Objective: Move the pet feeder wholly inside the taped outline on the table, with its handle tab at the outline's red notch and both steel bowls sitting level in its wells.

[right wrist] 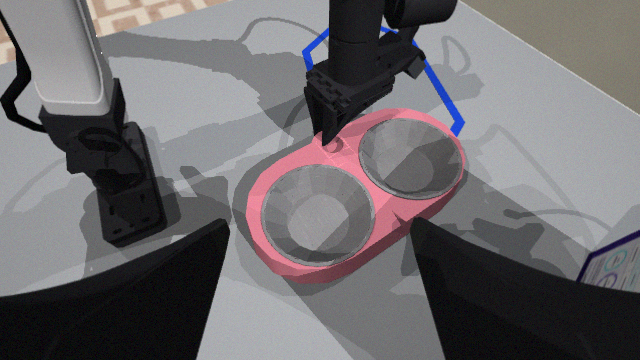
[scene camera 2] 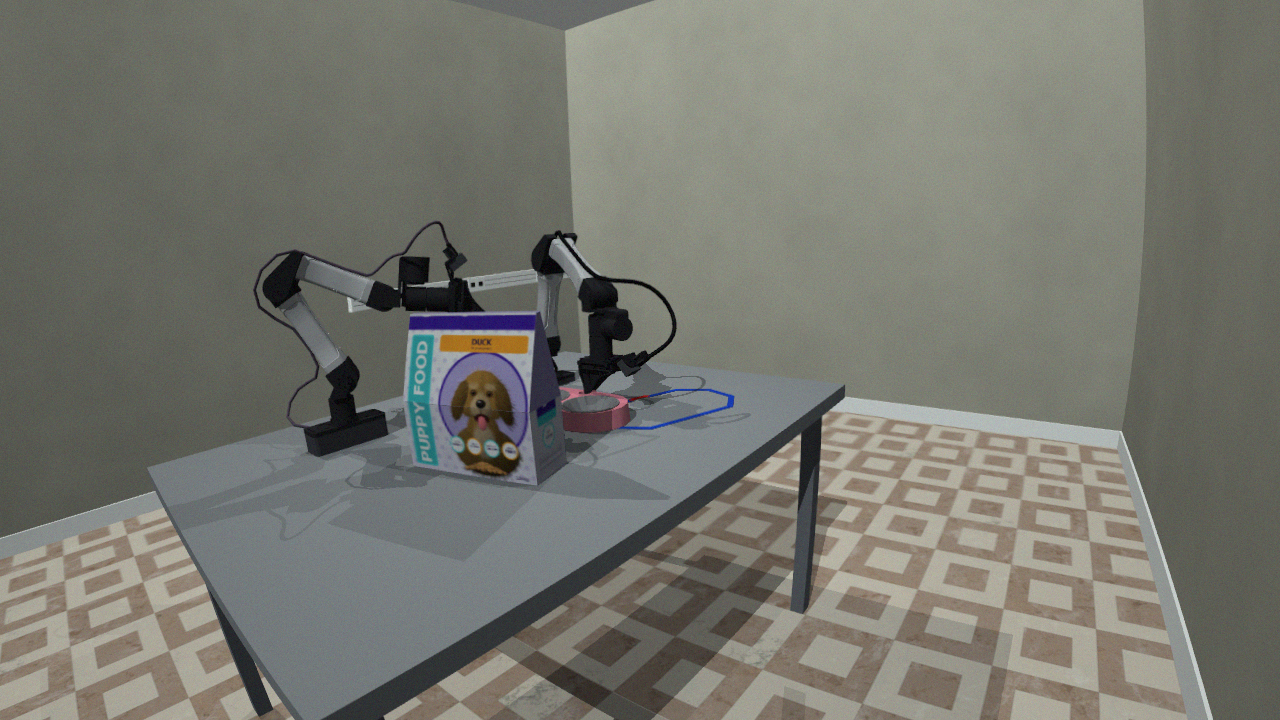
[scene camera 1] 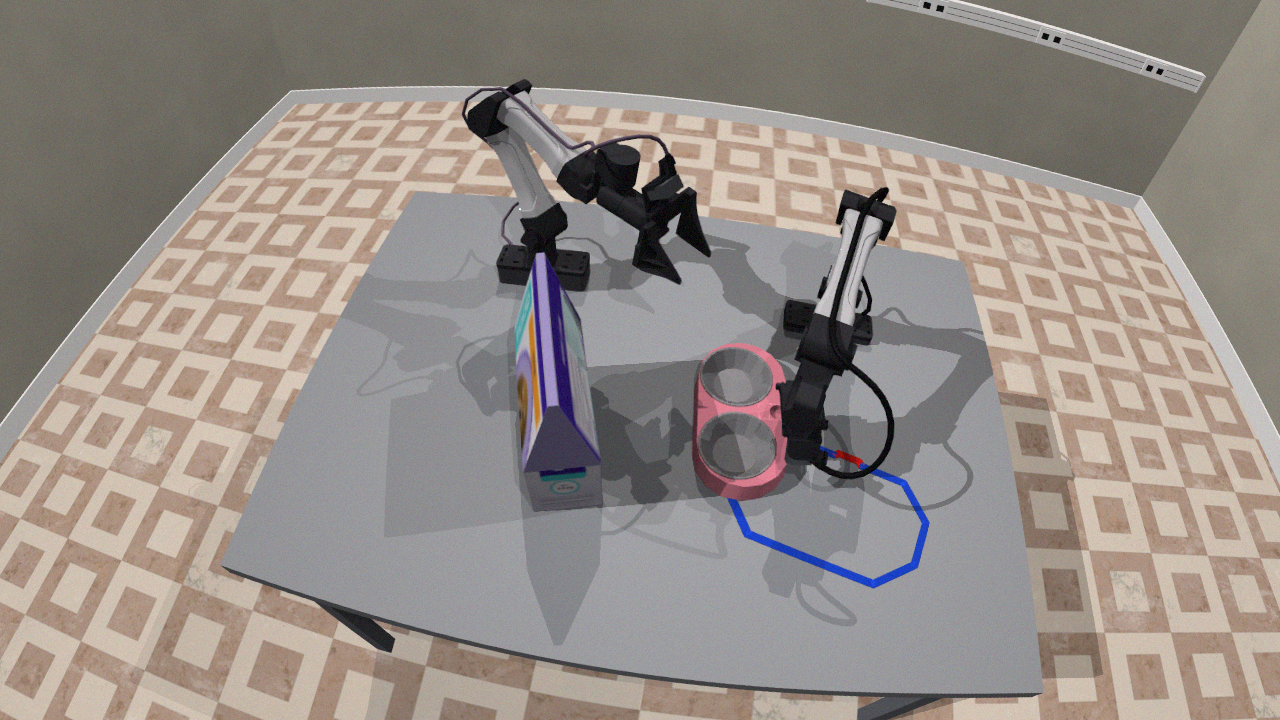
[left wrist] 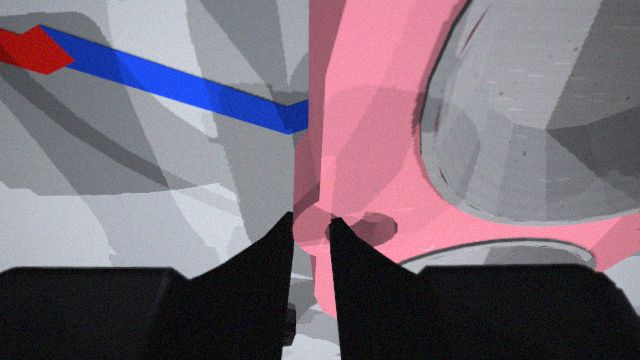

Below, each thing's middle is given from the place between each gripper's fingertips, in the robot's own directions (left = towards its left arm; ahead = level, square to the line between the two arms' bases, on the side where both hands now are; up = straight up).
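Scene:
Pink pet feeder [scene camera 1: 706, 407]: my left gripper is 1 cm short of it, 3 cm above it and 8 cm to the left of it. Counted from my left hand, the blue taped outline [scene camera 1: 873, 583] is 16 cm ahead, 4 cm below and 11 cm to the left, and the puppy food bag [scene camera 2: 481, 398] is 11 cm ahead, 11 cm above and 41 cm to the right. Going by their middles, of the things named here the pink pet feeder is the nearest to my left gripper. Counted from my right hand [scene camera 1: 696, 268], the pink pet feeder is 25 cm below, 14 cm to the left and 12 cm ahead; the blue taped outline is 32 cm to the left, 27 cm ahead and 26 cm below; the puppy food bag is 22 cm ahead, 11 cm below and 19 cm to the right. Going by their middles, of the things named here the blue taped outline is the farthest from my right hand.

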